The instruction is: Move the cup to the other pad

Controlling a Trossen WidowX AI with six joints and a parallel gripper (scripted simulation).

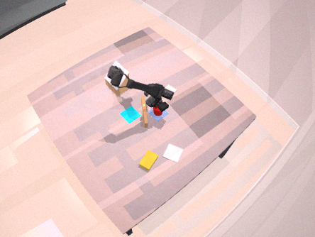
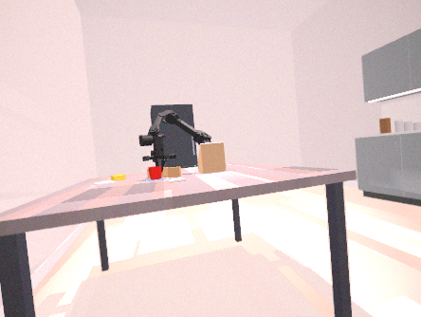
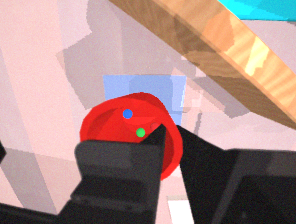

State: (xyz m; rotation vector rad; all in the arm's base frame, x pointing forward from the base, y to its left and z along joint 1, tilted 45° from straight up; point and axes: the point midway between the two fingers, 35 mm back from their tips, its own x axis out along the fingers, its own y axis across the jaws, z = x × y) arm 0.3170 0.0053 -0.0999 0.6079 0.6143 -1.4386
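The light blue pad is 30 mm ahead of my gripper tip and 50 mm below it. The rest, counted from my gripper tip: red cup 30 mm ahead; yellow block 270 mm ahead, 280 mm to the right, 20 mm below; wooden bar 20 mm behind, 80 mm to the right, 20 mm below.
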